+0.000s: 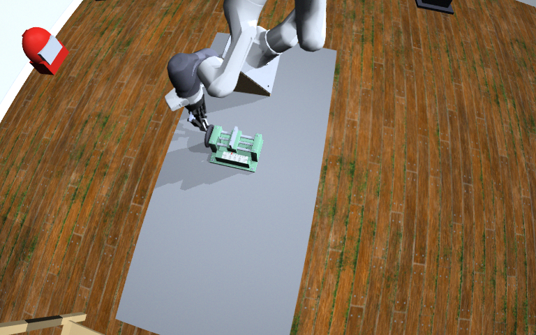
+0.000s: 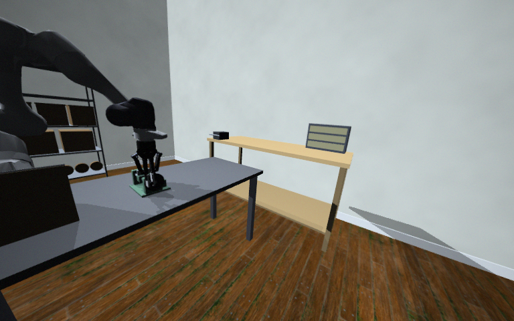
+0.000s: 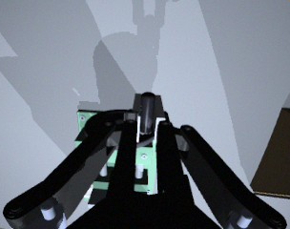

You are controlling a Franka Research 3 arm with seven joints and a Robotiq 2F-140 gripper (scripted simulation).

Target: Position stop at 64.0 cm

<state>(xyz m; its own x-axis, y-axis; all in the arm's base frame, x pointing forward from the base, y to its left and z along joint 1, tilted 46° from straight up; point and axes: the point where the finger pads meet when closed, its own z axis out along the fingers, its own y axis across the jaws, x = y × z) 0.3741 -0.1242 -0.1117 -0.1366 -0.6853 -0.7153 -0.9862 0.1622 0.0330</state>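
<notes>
Now: hand 20 mm to the right of the dark handwheel, 20 mm above it and 10 mm short of it. From my hand the other things lie so: stop carriage (130 mm to the left, 60 mm ahead, 20 mm below).
</notes>
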